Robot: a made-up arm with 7 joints.
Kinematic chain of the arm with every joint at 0, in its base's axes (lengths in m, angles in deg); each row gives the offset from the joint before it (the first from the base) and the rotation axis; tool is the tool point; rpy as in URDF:
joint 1: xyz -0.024 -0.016 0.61 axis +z
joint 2: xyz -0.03 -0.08 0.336 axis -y
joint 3: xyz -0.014 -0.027 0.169 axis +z
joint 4: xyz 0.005 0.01 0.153 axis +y
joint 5: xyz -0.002 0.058 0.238 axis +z
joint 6: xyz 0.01 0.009 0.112 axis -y
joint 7: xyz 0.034 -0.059 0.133 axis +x
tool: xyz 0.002 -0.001 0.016 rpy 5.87 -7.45 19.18
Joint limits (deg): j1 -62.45..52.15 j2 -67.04..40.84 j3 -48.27..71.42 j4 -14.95..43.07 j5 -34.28..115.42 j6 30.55..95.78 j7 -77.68..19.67
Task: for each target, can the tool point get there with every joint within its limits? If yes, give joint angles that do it. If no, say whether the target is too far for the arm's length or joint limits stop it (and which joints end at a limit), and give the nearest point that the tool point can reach.
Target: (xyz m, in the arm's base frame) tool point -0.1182 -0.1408 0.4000
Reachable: no: joint limits stop it (at a limit: joint 1, joint 2, joint 4, joint 5, joint 6, joint 7) | nearest point 0.1281 -0.5843 0.8487 | short by 0.677 m
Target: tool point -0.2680 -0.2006 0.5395
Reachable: no: joint limits stop it (at a limit: joint 1, joint 2, joint 4, joint 5, joint 6, joint 7) | nearest point 0.0143 -0.6300 0.8772 | short by 0.615 m
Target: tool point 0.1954 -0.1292 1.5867
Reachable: yes | joints -15.38 -11.52 45.37 14.63 91.76 90.72 -25.34
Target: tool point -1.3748 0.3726 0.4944
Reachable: no: too far | nearest point -0.6666 0.1689 1.2570 | short by 1.060 m
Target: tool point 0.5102 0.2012 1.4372
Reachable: yes | joints 40.00 -51.22 60.66 0.69 33.35 68.98 -37.54
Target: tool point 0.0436 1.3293 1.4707
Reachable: no: too far | nearest point 0.1536 0.6014 1.2359 | short by 0.773 m
